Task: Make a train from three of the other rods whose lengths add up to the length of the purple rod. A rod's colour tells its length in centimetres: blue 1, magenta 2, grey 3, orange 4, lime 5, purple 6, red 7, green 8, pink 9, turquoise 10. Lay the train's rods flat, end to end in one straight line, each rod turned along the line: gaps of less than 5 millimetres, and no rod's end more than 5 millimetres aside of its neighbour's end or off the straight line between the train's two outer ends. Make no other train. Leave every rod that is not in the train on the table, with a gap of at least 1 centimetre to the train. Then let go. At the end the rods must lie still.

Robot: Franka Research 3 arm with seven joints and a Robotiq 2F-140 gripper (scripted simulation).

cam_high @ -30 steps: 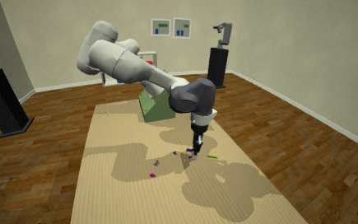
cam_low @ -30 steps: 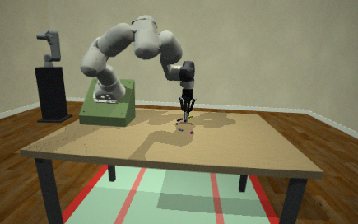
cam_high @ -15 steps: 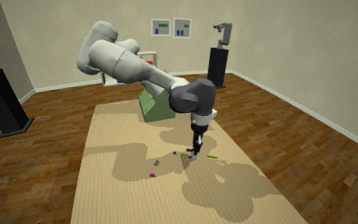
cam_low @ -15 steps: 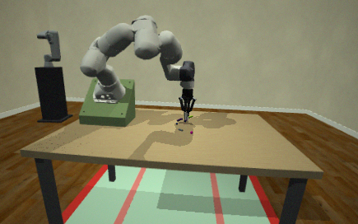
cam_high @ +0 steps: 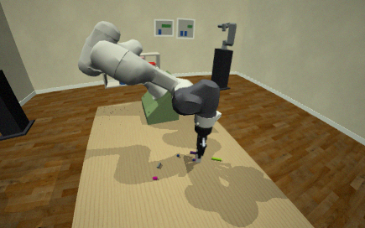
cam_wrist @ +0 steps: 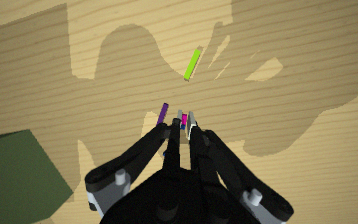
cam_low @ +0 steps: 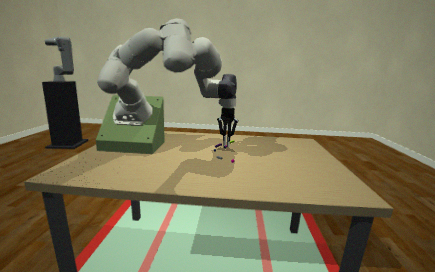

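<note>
My hand is 5 cm past the purple rod, 1 cm to the right of it and 3 cm above it. From my hand the other things lie so: dark blue piece (7 cm behind, 8 cm to the right, 3 cm below); grey rod (5 cm behind, 19 cm to the right, 3 cm below); lime rod (4 cm ahead, 9 cm to the left, 3 cm below).
</note>
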